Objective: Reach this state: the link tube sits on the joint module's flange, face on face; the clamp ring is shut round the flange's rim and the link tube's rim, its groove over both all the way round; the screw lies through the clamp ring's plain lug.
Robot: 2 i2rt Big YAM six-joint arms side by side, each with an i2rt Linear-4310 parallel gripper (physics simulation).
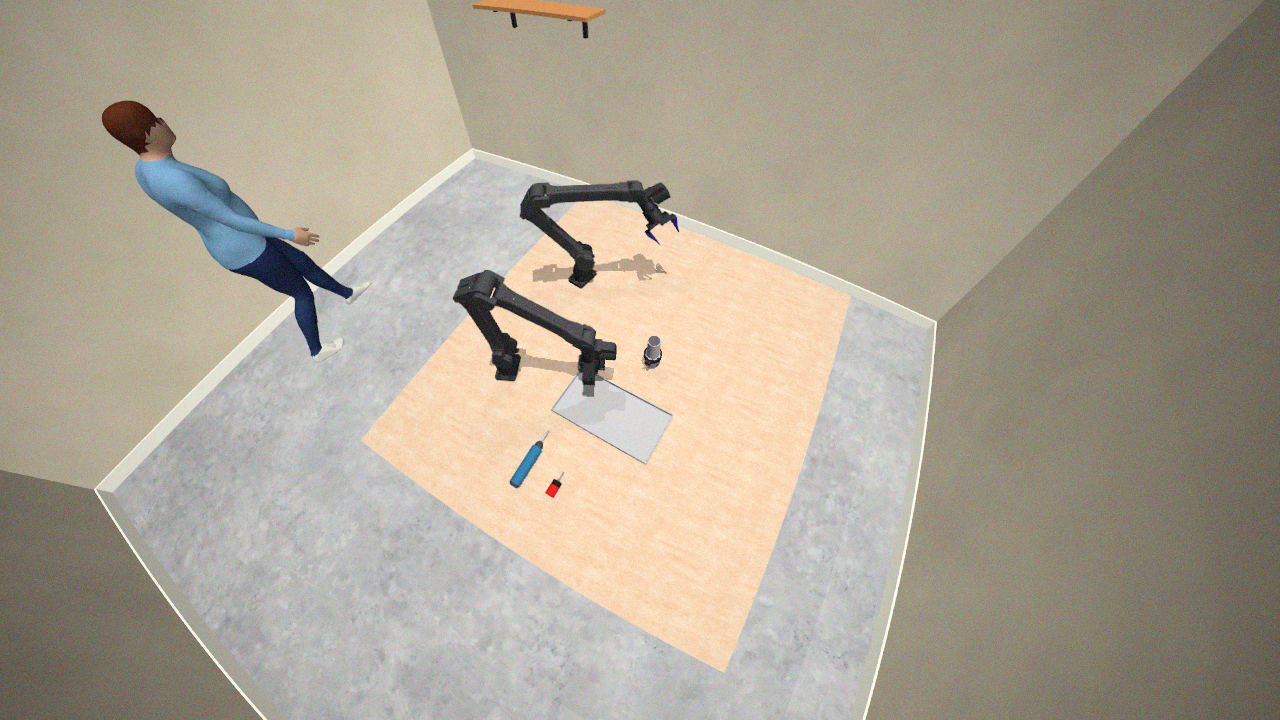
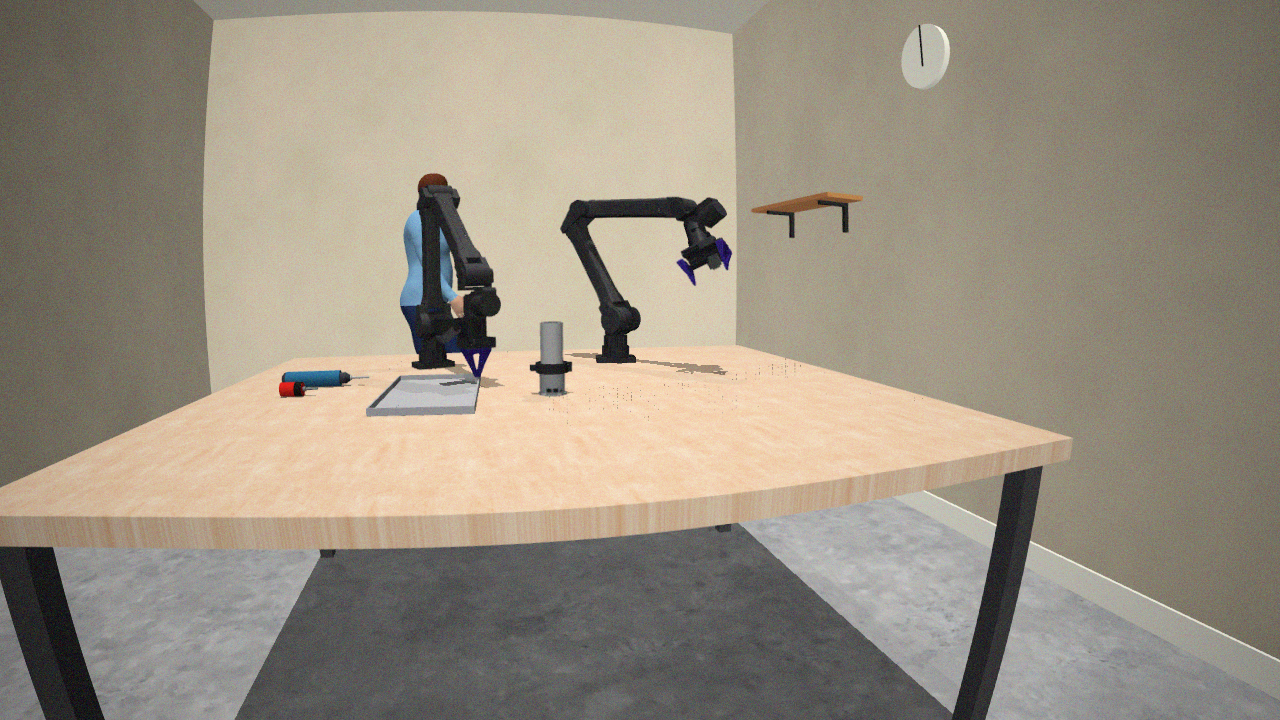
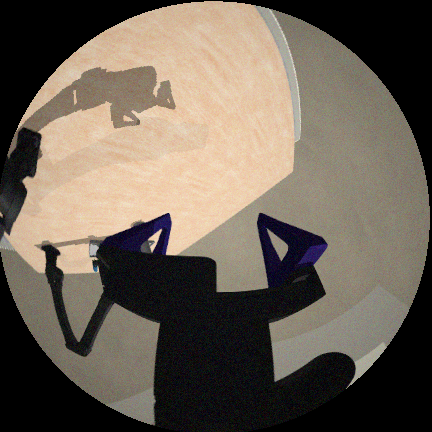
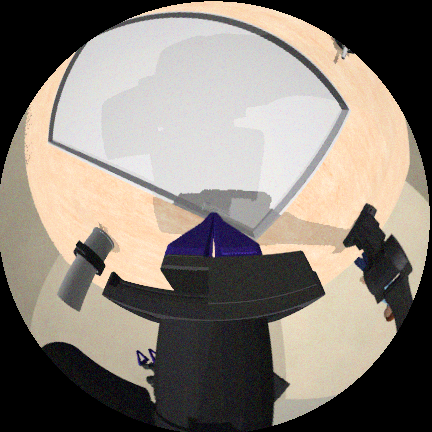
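Where they show: left gripper, fingertip midpoint: point(image 1: 669, 238) point(image 2: 710, 277) point(image 3: 213, 217) point(image 4: 142, 349); right gripper, fingertip midpoint: point(image 2: 477, 377) point(image 3: 100, 243) point(image 4: 213, 217); left arm's base, origin of the base link: point(image 1: 582, 277) point(image 2: 615, 361); right arm's base, origin of the base link: point(image 1: 508, 368) point(image 2: 433, 366) point(image 3: 50, 249) point(image 4: 359, 224).
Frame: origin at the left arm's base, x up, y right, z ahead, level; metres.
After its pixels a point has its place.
Note:
The grey link tube point(image 1: 653, 342) @(x 0.160, y 0.192, z 0.535 m) point(image 2: 551, 340) @(x 0.122, y 0.183, z 0.559 m) point(image 4: 73, 290) @(x 0.131, y 0.207, z 0.523 m) stands upright on the grey joint module point(image 2: 551, 385) @(x 0.024, y 0.185, z 0.563 m) point(image 4: 103, 239) @(x 0.014, y 0.209, z 0.520 m). The black clamp ring point(image 2: 550, 367) @(x 0.065, y 0.186, z 0.570 m) point(image 4: 90, 258) @(x 0.064, y 0.217, z 0.518 m) is round their joint, with lugs sticking out at its sides; how fully its groove covers the rims is too small to tell. The screw cannot be made out. My left gripper point(image 1: 667, 237) @(x 0.261, y -0.223, z 0.322 m) point(image 2: 711, 275) @(x 0.261, y -0.223, z 0.322 m) point(image 3: 213, 217) @(x 0.261, y -0.223, z 0.322 m) is open and empty, high above the table and far from the parts. My right gripper point(image 2: 477, 376) @(x 0.016, y 0.377, z 0.385 m) point(image 4: 213, 217) @(x 0.016, y 0.377, z 0.385 m) is shut on nothing, low at the tray's corner, beside the stacked parts.
A shallow grey tray point(image 1: 646, 461) @(x 0.016, y 0.542, z 0.760 m) point(image 2: 420, 412) @(x 0.005, y 0.439, z 0.750 m) point(image 4: 337, 130) @(x 0.015, y 0.548, z 0.344 m) lies beneath my right gripper. A blue driver point(image 1: 527, 464) @(x 0.039, y 0.811, z 0.433 m) point(image 2: 313, 377) @(x 0.027, y 0.808, z 0.442 m) and a smaller red one point(image 1: 553, 488) @(x 0.033, y 0.818, z 0.561 m) point(image 2: 290, 389) @(x 0.019, y 0.813, z 0.572 m) lie beyond it. A person point(image 1: 205, 210) point(image 2: 412, 259) stands behind my right arm.

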